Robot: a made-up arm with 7 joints.
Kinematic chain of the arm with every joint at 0, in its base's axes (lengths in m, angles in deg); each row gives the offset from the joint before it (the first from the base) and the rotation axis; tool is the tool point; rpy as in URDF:
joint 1: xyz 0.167 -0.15 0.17 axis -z
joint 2: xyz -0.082 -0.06 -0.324 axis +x
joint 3: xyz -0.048 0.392 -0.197 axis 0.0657 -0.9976 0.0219
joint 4: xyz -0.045 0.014 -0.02 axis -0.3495 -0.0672 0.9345
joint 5: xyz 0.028 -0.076 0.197 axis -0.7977 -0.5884 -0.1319
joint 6: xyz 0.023 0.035 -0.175 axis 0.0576 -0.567 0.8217
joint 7: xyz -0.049 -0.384 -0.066 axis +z
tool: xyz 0.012 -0.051 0.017 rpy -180 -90 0
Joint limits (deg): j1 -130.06..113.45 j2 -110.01..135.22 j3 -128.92..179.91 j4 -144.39..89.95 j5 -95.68..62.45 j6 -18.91..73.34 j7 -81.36..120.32
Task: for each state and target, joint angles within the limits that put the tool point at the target. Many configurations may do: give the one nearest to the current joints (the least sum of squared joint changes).
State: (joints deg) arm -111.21 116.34 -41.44 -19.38 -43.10 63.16 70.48
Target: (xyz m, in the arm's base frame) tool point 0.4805 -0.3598 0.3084
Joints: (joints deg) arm -130.06 135.22 -63.56 -24.24 -62.07 35.22 72.81
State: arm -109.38 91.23 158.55 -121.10 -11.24 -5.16 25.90
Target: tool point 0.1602 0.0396 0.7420
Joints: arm -110.01 113.44 152.81 -143.35 16.19 -3.90 18.87
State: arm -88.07 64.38 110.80 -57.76 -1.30 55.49 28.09
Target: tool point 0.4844 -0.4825 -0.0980
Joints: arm -124.46 70.04 108.72 -3.83 29.56 73.34 25.64
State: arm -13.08 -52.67 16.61 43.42 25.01 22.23 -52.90
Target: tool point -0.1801 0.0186 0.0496
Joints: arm -27.42 -30.14 44.32 46.72 56.85 29.28 -49.57
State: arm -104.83 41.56 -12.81 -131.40 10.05 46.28 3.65
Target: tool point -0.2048 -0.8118 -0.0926
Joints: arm -89.12 49.03 -20.56 -121.49 -0.33 53.20 6.46
